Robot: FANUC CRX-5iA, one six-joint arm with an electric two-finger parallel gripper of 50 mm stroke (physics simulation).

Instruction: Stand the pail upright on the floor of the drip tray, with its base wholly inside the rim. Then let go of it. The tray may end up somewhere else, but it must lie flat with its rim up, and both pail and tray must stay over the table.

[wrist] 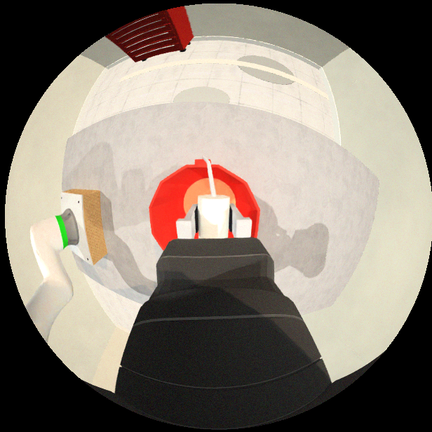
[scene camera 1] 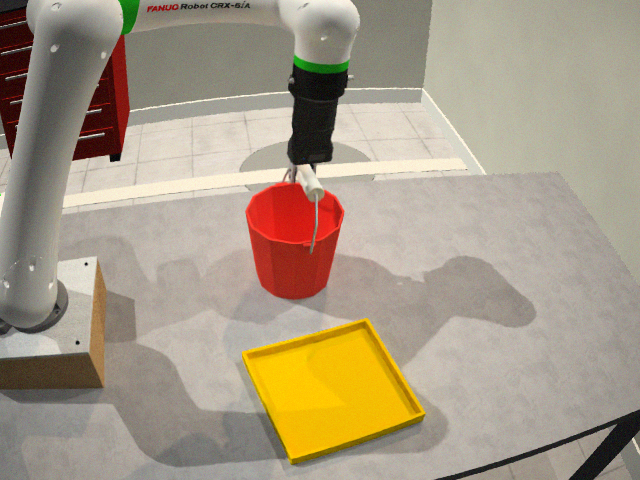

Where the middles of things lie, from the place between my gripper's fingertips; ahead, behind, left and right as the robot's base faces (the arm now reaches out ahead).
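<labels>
With the yellow drip tray (scene camera 1: 324,392), my gripper's 20 cm above it, 33 cm to the left of it and 7 cm past it.
</labels>
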